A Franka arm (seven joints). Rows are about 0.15 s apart.
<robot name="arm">
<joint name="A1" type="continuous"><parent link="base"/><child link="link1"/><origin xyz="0 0 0.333" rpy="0 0 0"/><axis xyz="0 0 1"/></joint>
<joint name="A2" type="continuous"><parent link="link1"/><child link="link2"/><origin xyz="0 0 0" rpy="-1.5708 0 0"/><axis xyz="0 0 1"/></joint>
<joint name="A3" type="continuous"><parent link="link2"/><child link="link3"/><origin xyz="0 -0.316 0" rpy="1.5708 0 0"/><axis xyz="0 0 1"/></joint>
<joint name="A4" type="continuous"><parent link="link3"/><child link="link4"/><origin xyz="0.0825 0 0" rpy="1.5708 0 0"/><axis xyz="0 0 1"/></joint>
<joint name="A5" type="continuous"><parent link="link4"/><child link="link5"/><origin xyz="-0.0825 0.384 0" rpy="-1.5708 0 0"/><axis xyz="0 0 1"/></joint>
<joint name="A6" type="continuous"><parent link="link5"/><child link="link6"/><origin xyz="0 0 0" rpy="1.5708 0 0"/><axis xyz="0 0 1"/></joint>
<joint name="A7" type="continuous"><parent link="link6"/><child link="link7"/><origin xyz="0.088 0 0" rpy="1.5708 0 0"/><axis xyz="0 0 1"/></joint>
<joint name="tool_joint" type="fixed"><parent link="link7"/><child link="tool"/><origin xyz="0 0 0.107" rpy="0 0 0"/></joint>
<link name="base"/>
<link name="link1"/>
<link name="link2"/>
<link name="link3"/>
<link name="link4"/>
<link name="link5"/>
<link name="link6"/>
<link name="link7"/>
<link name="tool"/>
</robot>
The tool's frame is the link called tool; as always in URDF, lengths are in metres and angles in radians. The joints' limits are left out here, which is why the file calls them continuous.
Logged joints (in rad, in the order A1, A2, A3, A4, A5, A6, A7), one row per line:
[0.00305 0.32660 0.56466 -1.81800 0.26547 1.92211 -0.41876]
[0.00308 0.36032 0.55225 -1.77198 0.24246 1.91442 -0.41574]
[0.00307 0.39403 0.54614 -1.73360 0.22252 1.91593 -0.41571]
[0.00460 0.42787 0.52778 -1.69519 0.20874 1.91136 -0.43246]
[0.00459 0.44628 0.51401 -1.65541 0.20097 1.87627 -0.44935]
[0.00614 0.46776 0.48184 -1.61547 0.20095 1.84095 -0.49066]
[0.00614 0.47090 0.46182 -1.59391 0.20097 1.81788 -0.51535]
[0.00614 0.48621 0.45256 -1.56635 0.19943 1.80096 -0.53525]
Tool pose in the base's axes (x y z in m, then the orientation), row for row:
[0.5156 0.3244 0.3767 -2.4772 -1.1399 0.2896]
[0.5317 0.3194 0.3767 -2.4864 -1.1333 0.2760]
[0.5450 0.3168 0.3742 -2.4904 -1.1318 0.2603]
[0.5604 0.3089 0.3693 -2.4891 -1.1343 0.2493]
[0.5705 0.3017 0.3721 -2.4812 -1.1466 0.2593]
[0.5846 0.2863 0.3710 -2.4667 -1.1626 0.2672]
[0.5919 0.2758 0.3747 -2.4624 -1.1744 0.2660]
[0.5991 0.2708 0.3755 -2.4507 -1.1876 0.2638]
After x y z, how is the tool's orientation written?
As a rotation vector, in radians.
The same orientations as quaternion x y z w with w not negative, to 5 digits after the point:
[-0.88541 -0.40743 0.10351 0.19836]
[-0.88771 -0.40462 0.09854 0.19631]
[-0.88880 -0.40393 0.09290 0.19559]
[-0.88861 -0.40494 0.08900 0.19616]
[-0.88605 -0.40946 0.09260 0.19671]
[-0.88217 -0.41578 0.09556 0.19945]
[-0.88039 -0.41988 0.09510 0.19893]
[-0.87736 -0.42516 0.09444 0.20139]

